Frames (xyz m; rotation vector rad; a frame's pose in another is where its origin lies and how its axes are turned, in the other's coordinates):
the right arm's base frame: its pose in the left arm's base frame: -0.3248 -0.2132 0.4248 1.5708 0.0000 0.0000
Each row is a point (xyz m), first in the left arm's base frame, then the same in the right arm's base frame.
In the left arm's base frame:
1: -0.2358 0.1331 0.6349
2: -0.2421 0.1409 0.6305
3: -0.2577 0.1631 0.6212
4: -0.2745 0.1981 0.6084
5: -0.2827 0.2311 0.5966
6: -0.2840 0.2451 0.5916
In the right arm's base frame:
1: 0.0890 0.2101 -0.3463
2: 0.0827 0.2057 -0.3541
3: 0.0671 0.1964 -0.3763
4: 0.0503 0.1836 -0.4113
5: 0.0421 0.1718 -0.4443
6: 0.0408 0.1668 -0.4583

